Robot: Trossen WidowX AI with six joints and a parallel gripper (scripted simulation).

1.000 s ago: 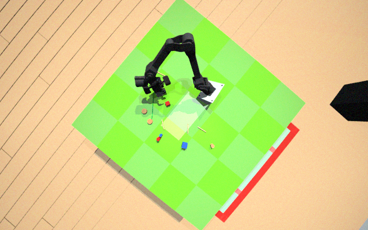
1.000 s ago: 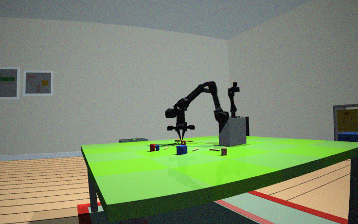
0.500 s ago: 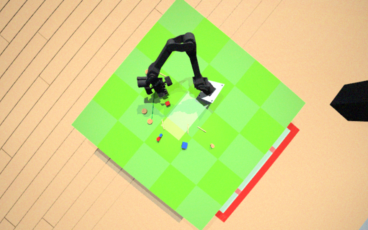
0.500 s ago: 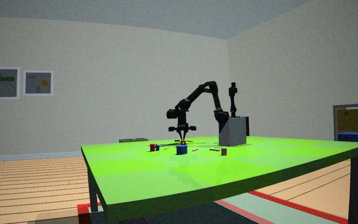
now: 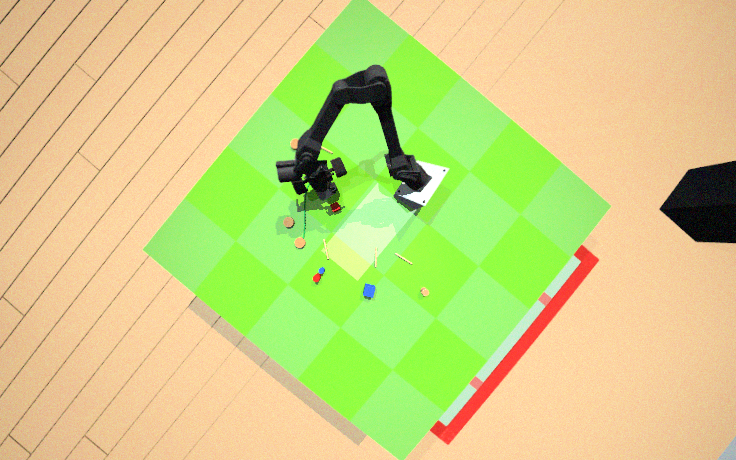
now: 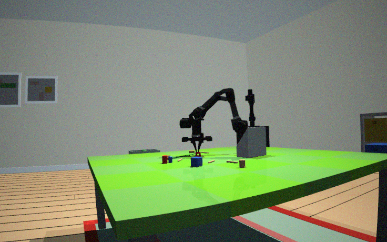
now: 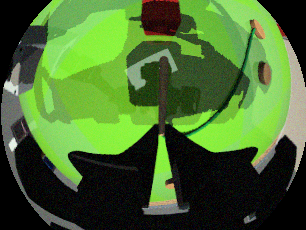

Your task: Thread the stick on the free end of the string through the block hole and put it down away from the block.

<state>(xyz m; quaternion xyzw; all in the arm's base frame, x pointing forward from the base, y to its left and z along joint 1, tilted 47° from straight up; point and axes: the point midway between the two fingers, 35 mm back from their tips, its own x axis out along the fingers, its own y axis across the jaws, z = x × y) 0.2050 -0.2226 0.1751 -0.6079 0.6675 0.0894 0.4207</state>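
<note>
Now: the red block 5 cm ahead of my gripper tip and 10 cm to the left of it. The rest, counted from my gripper tip: red cylinder (29 cm ahead, 21 cm to the left); thin wooden stick (1 cm ahead, 1 cm to the left); round wooden button (24 cm ahead, 8 cm to the left, 1 cm below).
</note>
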